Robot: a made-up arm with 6 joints.
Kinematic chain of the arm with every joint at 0, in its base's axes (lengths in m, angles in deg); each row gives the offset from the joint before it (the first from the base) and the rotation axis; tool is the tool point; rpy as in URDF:
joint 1: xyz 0 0 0.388 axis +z
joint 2: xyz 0 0 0 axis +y
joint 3: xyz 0.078 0 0.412 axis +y
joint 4: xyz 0.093 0 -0.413 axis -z
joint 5: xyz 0 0 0 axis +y
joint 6: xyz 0.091 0 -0.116 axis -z
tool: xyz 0 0 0 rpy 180 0 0
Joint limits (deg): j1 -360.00..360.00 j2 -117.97..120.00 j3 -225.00..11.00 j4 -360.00..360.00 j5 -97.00..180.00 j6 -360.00..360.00
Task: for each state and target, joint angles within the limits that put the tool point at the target. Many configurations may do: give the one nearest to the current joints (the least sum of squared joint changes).
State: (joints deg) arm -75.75 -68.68 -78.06 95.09 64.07 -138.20
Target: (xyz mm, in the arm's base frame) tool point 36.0 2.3 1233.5
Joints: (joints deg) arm -77.06 -46.54 -97.07 97.34 52.20 -138.20
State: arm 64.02 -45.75 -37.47 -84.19 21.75 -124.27
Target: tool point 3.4 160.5 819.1
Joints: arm 69.15 -70.50 -32.67 -85.45 16.58 -124.27
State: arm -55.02 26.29 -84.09 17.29 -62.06 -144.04
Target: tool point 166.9 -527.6 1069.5
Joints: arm -68.16 12.55 -111.33 16.35 -46.48 -144.04
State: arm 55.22 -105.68 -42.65 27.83 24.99 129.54
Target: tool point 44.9 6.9 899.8
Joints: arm 51.80 -81.17 -35.67 34.52 16.32 129.54
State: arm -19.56 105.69 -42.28 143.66 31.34 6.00
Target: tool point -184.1 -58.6 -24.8
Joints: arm 7.67 115.40 -37.06 138.37 18.11 6.00
